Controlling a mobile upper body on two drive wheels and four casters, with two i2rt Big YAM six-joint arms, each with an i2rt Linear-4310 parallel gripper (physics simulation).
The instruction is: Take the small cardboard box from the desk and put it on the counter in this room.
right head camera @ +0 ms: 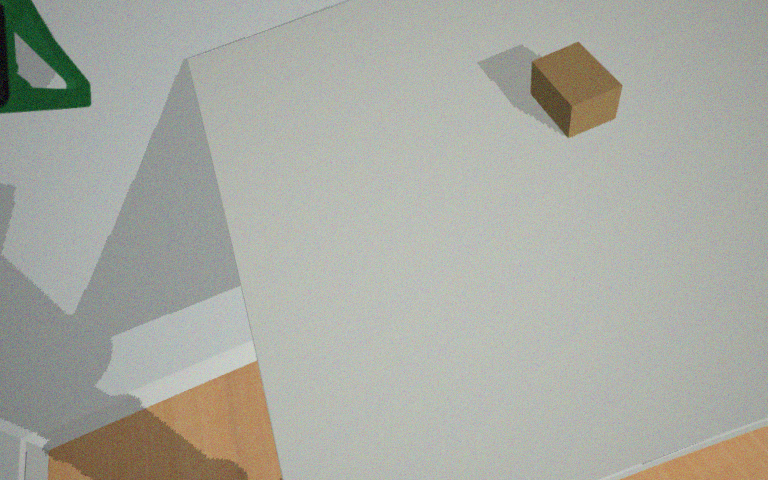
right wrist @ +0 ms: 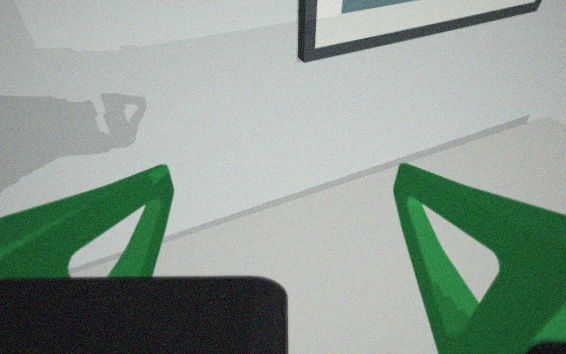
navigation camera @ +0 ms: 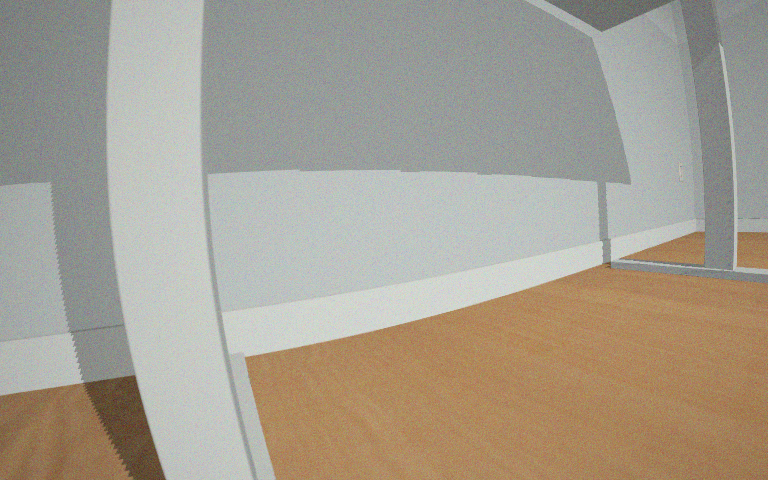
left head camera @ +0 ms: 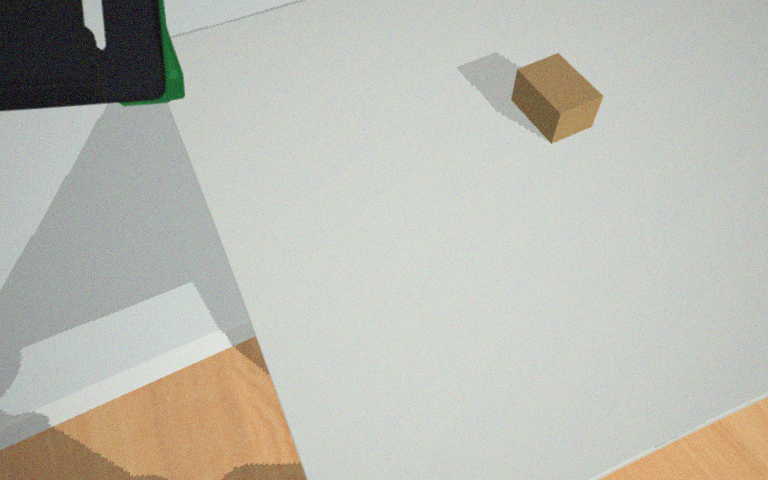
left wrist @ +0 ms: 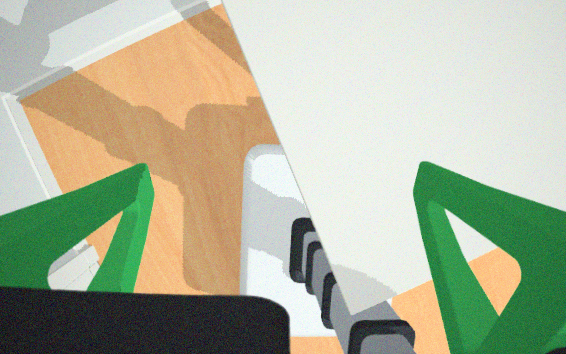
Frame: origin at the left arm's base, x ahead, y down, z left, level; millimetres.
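Seen in the pictures: left gripper, between the fingertips: [right head camera: 13, 105] [left head camera: 90, 93] [left wrist: 283, 177]; right gripper, between the fingertips: [right wrist: 283, 176].
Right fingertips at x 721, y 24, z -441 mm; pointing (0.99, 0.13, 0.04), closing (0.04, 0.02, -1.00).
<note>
A point is followed by its place in that frame.
The small cardboard box [left head camera: 552, 96] {z -359, x 643, y 410 mm} [right head camera: 574, 87] {z -368, x 643, y 410 mm} stands upright on the white desk [left head camera: 453, 271] {z -233, x 429, y 460 mm} [right head camera: 453, 271] {z -238, x 429, y 460 mm} [left wrist: 410, 75] {z -187, x 444, y 460 mm} [right wrist: 340, 260] {z -532, x 955, y 460 mm}, toward the upper right in both head camera views. It does not show in either wrist view. My left gripper [left wrist: 283, 177] {z -8, x 345, y 132 mm} is open and empty, with its fingers on either side of the desk's side edge in the left wrist view; a green finger also shows at the upper left in both head camera views, apart from the box. My right gripper [right wrist: 283, 176] {z -441, x 721, y 24 mm} is open and empty, facing the wall and the desk's back edge. The counter does not show.
A wall [right wrist: 240, 110] {z -347, x 1100, y 221 mm} [navigation camera: 396, 237] {z -267, x 1060, y 1225 mm} runs behind the desk, with a dark-framed picture [right wrist: 420, 34] {z -671, x 1236, y 143 mm} on it. Desk legs [navigation camera: 155, 169] {z -116, x 492, y 1142 mm} [navigation camera: 714, 141] {z -1199, x 1052, y 1018 mm} stand on the wooden floor [navigation camera: 481, 384] {z -351, x 745, y 1410 mm}. My white base [left wrist: 267, 270] {z -51, x -73, y 1150 mm} is partly under the desk's edge in the left wrist view.
</note>
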